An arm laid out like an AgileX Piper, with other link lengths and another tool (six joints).
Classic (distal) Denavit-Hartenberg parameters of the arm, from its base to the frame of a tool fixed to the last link. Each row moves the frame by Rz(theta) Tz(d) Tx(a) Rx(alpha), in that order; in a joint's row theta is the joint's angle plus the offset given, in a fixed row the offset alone. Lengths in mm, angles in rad.
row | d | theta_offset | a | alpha
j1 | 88.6 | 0 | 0 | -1.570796
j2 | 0 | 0.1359 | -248 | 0
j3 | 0 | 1.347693 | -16.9 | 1.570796
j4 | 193.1 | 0 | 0 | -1.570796
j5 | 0 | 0 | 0 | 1.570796
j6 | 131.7 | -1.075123 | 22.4 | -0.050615
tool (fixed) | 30 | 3.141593 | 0 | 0
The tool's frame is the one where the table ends.
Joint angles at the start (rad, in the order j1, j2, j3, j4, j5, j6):
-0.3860, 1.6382, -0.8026, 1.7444, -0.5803, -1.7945
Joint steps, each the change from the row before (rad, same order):
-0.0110, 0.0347, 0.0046, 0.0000, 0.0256, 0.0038
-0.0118, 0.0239, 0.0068, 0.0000, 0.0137, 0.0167
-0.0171, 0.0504, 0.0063, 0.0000, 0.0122, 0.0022
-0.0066, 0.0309, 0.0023, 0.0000, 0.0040, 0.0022
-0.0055, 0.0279, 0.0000, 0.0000, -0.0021, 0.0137
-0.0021, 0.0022, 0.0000, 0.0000, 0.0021, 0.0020
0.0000, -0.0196, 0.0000, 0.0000, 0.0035, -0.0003
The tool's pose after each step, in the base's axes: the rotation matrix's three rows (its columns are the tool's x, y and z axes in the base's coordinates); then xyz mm. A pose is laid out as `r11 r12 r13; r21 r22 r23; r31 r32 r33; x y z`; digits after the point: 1 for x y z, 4 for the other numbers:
0.8907 0.3620 0.2750; 0.4492 -0.6071 -0.6555; -0.0703 0.7074 -0.7033; 217.5 -199.9 97.4
0.8960 0.3611 0.2584; 0.4386 -0.6294 -0.6415; -0.0690 0.6881 -0.7223; 215.4 -200.5 88.2
0.8970 0.3843 0.2186; 0.4316 -0.6541 -0.6212; -0.0958 0.6515 -0.7525; 211.7 -202.3 72.1
0.8966 0.3977 0.1946; 0.4282 -0.6671 -0.6096; -0.1126 0.6299 -0.7684; 209.7 -202.9 62.9
0.9017 0.3972 0.1708; 0.4146 -0.6820 -0.6025; -0.1228 0.6141 -0.7796; 207.5 -203.6 55.1
0.9027 0.3954 0.1696; 0.4127 -0.6846 -0.6008; -0.1215 0.6124 -0.7812; 207.2 -203.8 54.4
0.9040 0.3851 0.1860; 0.4141 -0.6799 -0.6052; -0.1066 0.6241 -0.7741; 208.2 -203.8 59.5

